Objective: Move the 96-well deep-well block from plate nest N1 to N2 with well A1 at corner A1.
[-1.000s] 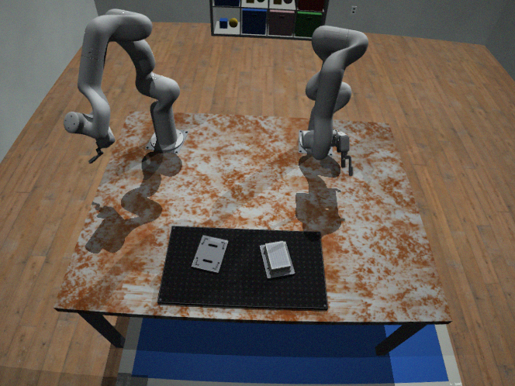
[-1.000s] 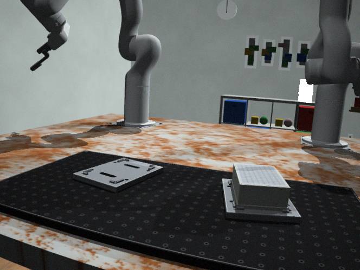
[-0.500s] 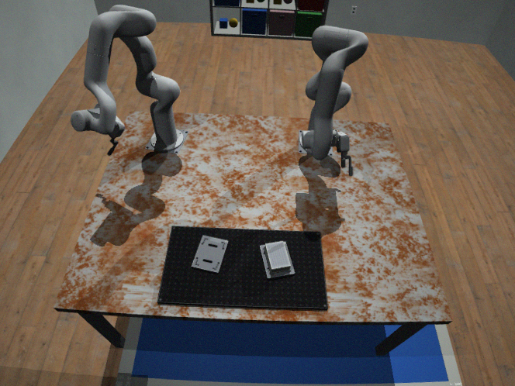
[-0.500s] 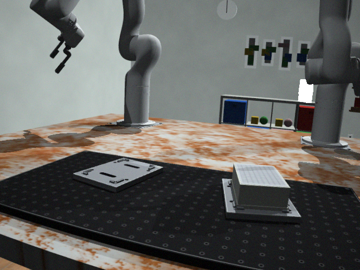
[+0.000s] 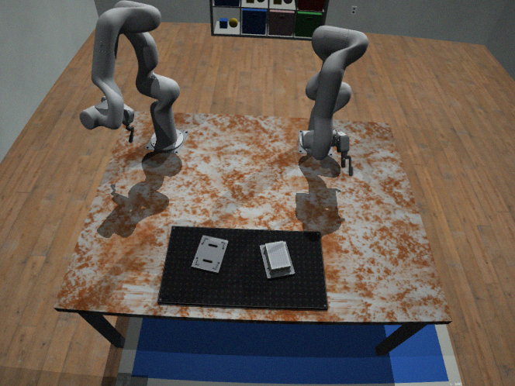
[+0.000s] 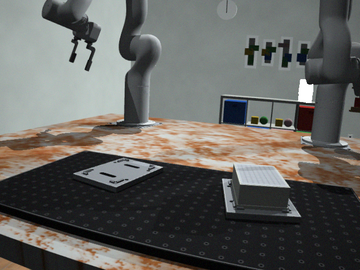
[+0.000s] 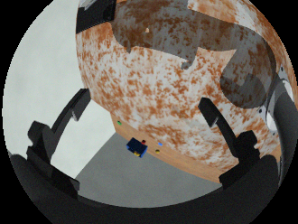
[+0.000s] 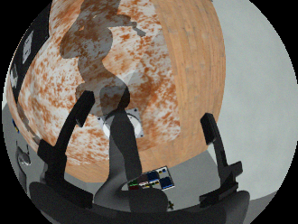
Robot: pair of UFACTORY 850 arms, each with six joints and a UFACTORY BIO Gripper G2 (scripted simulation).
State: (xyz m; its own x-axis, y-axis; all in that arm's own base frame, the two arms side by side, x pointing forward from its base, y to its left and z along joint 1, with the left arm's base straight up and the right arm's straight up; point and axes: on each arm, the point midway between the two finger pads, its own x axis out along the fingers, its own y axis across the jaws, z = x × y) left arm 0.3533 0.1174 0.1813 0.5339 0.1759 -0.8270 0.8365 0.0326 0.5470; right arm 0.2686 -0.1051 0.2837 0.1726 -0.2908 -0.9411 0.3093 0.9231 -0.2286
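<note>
Now: left hand 42 cm short of the white deep-well block, 35 cm to the left of it and 14 cm above it. Round my left hand: nest N2: 64 cm to the right, 39 cm ahead, 16 cm below; A1 label: 33 cm ahead, 31 cm to the right, 16 cm below; nest N1: 42 cm ahead, 35 cm to the right, 16 cm below.
</note>
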